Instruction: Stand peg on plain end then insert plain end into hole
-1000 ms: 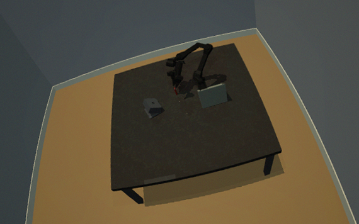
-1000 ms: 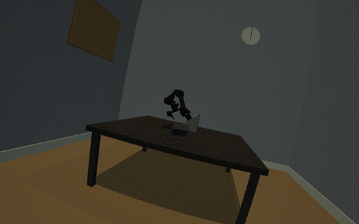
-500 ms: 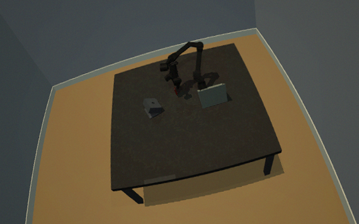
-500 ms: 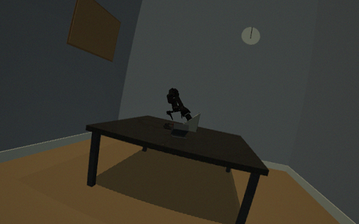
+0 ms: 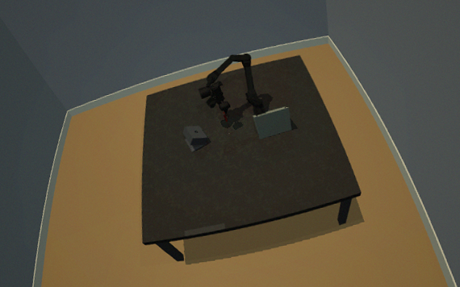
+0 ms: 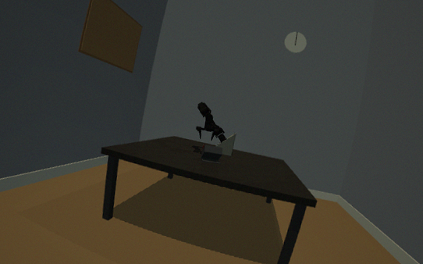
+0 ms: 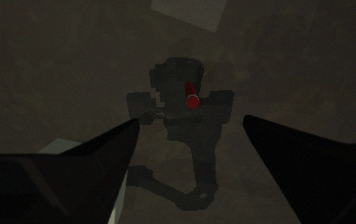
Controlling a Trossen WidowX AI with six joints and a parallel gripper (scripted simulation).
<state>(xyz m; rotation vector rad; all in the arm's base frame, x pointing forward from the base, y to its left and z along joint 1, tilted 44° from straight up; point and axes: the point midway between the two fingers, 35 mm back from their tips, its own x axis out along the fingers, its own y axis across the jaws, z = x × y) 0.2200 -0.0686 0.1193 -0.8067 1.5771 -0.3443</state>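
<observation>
My gripper tip is now 6 cm above the peg. Round my gripper tip: grey sloped panel 22 cm ahead, 10 cm to the left, 6 cm below.
</observation>
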